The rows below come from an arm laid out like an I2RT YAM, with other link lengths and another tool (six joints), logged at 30 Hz.
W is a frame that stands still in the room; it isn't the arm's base.
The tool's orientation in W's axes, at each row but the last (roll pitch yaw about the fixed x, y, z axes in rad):
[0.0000, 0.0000, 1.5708]
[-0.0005, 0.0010, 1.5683]
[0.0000, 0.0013, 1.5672]
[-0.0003, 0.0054, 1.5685]
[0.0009, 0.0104, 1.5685]
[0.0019, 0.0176, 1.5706]
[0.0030, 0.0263, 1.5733]
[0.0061, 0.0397, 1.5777]
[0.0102, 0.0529, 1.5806]
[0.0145, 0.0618, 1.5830]
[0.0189, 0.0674, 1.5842]
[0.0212, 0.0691, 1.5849]
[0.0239, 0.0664, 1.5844]
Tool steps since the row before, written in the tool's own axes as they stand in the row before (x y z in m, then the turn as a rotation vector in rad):
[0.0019, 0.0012, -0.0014, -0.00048, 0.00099, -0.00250]
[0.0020, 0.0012, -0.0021, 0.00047, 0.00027, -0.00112]
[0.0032, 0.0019, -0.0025, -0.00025, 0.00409, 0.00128]
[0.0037, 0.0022, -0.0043, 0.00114, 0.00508, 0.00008]
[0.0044, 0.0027, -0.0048, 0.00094, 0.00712, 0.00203]
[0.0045, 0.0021, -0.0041, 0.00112, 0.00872, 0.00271]
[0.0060, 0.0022, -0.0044, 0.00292, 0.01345, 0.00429]
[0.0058, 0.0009, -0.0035, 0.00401, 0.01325, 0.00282]
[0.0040, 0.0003, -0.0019, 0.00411, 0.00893, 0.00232]
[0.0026, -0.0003, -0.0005, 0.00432, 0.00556, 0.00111]
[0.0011, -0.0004, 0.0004, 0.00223, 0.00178, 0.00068]
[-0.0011, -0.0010, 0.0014, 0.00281, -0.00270, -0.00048]
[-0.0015, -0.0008, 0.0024, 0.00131, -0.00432, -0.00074]
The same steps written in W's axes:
[-0.0012, 0.0019, -0.0014, -0.00099, -0.00048, -0.00250]
[-0.0012, 0.0020, -0.0021, -0.00027, 0.00047, -0.00112]
[-0.0019, 0.0032, -0.0025, -0.00409, -0.00023, 0.00128]
[-0.0022, 0.0037, -0.0043, -0.00508, 0.00115, 0.00007]
[-0.0027, 0.0044, -0.0048, -0.00712, 0.00098, 0.00203]
[-0.0021, 0.0044, -0.0042, -0.00871, 0.00117, 0.00271]
[-0.0022, 0.0059, -0.0045, -0.01344, 0.00300, 0.00425]
[-0.0010, 0.0057, -0.0037, -0.01326, 0.00403, 0.00274]
[-0.0004, 0.0039, -0.0021, -0.00895, 0.00414, 0.00219]
[0.0003, 0.0026, -0.0007, -0.00560, 0.00432, 0.00092]
[0.0004, 0.0011, 0.0003, -0.00180, 0.00225, 0.00056]
[0.0010, -0.0010, 0.0015, 0.00265, 0.00280, -0.00073]
[0.0009, -0.0013, 0.0025, 0.00428, 0.00131, -0.00093]

